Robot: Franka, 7 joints.
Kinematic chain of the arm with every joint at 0, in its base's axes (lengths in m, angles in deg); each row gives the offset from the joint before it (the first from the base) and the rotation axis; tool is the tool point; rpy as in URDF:
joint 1: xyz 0 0 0.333 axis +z
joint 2: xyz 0 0 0 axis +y
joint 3: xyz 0 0 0.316 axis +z
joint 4: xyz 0.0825 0 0 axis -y
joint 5: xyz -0.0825 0 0.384 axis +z
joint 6: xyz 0 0 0 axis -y
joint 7: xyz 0.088 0 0 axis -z
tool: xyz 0 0 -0.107 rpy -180 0 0
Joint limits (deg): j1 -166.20..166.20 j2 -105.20..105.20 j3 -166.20..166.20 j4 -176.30..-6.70 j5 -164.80..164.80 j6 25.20..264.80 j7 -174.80..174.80
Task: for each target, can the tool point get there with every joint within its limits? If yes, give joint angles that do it. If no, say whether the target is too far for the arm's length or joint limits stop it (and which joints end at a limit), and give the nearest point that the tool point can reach.
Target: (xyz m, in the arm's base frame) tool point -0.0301 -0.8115 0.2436
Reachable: yes | joints -85.69 67.15 -23.96 -54.46 124.59 97.75 107.49
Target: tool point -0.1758 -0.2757 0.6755
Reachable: yes | joints -82.56 -59.06 -30.88 -142.97 -69.72 156.93 33.51
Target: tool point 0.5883 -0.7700 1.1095
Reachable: no: too far | nearest point 0.4064 -0.5320 0.8695 | short by 0.384 m
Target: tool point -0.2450 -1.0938 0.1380
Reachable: no: too far | nearest point -0.1847 -0.8248 0.1860 | short by 0.280 m
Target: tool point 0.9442 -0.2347 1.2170
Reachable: no: too far | nearest point 0.6162 -0.1532 0.9099 | short by 0.457 m
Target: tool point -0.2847 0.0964 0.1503
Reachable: yes | joints 111.55 20.68 27.29 -155.21 -113.05 186.08 -105.78
